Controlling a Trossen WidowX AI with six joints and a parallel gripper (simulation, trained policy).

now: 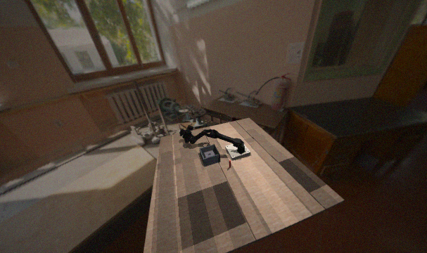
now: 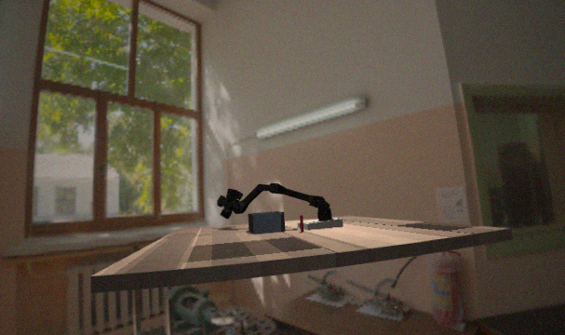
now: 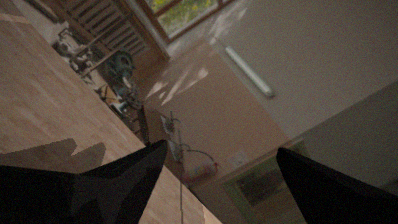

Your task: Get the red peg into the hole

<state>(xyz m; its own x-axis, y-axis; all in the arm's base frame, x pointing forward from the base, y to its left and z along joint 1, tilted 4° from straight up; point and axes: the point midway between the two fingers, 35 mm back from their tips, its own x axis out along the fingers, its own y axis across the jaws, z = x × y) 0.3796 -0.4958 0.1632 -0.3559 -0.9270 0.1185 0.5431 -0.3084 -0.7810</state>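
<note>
Right now my gripper tip is 62 cm to the right of the red peg, 19 cm past it and 12 cm above it. From my gripper tip the other things lie so: dark box: 43 cm to the left, 13 cm below, 7 cm behind; light grey plate: 43 cm to the left, 11 cm below, 7 cm behind.
</note>
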